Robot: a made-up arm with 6 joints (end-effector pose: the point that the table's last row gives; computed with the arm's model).
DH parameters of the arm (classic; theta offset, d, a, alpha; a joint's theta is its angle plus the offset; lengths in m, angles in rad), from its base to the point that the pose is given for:
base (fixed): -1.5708 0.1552 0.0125 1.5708
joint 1: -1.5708 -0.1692 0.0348 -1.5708
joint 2: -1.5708 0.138 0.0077 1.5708
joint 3: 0 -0.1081 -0.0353 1.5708
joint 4: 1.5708 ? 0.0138 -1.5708
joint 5: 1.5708 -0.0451 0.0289 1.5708
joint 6: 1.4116 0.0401 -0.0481 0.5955
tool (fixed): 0.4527 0.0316 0 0
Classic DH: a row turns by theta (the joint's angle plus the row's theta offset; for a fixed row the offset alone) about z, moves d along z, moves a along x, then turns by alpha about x.
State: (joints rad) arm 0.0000 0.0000 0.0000 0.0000 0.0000 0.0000
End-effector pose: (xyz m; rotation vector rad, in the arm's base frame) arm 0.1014 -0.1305 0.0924 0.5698 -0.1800 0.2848
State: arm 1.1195 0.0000 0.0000 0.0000 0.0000 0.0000
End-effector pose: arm 0.1014 -0.1205 0.2340 -0.5392 -0.0013 0.3364
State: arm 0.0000 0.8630 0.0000 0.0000 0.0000 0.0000
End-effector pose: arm 0.1464 -0.1305 0.0507 0.4163 -1.0124 0.5191
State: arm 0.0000 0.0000 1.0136 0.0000 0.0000 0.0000
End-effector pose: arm 0.1127 -0.1909 0.0924 0.6261 0.1275 1.2659
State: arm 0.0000 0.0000 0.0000 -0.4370 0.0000 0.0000
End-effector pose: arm 0.0765 -0.1305 0.0445 0.5017 -0.6019 0.4073
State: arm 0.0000 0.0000 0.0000 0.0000 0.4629 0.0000
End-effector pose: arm 0.1014 -0.1560 0.0681 1.0282 -0.2481 0.2434
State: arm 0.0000 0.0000 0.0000 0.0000 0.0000 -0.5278
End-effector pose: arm 0.1033 -0.1038 0.0924 0.5025 -0.3220 -0.2273
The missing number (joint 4, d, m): 0.0588
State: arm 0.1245 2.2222 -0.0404 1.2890 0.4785 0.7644
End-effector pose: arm 0.1628 -0.1839 0.1922 0.4431 -0.8739 1.5321
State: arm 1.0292 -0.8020 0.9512 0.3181 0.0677 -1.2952
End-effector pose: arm 0.1149 -0.0579 0.2448 -0.7310 0.5624 -0.5586
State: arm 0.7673 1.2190 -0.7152 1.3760 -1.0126 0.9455
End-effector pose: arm 0.2378 -0.0705 0.3380 -0.2164 0.7736 0.7496
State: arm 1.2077 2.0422 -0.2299 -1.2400 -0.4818 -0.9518
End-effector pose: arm 0.3337 -0.0219 0.1862 -1.2114 2.2739 -1.1973
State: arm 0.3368 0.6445 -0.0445 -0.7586 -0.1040 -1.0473
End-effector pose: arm 0.1682 -0.1237 0.0171 0.5526 -1.8315 -0.1200
